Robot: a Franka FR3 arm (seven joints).
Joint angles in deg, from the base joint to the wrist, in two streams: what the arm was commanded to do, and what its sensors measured. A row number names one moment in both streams.
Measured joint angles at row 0:
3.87 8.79 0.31 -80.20 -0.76 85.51 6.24
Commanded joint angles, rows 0 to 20:
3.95 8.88 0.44 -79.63 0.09 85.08 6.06
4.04 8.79 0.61 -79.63 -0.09 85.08 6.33
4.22 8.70 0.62 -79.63 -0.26 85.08 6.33
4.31 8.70 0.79 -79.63 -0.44 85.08 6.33
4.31 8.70 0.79 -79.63 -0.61 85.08 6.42
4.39 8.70 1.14 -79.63 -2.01 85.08 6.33
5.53 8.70 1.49 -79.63 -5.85 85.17 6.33
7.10 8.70 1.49 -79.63 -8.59 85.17 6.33
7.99 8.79 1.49 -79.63 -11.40 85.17 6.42
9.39 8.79 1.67 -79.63 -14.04 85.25 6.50
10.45 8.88 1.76 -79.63 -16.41 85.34 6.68
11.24 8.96 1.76 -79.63 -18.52 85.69 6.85
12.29 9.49 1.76 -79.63 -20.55 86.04 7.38
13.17 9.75 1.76 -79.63 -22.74 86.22 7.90
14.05 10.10 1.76 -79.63 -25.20 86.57 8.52
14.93 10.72 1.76 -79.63 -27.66 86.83 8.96
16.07 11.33 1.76 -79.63 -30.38 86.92 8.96
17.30 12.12 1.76 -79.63 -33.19 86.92 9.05
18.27 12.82 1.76 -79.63 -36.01 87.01 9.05
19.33 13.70 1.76 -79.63 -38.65 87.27 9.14
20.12 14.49 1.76 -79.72 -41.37 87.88 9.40
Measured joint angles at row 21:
17.54 11.75 1.87 -80.02 -33.99 86.34 7.77
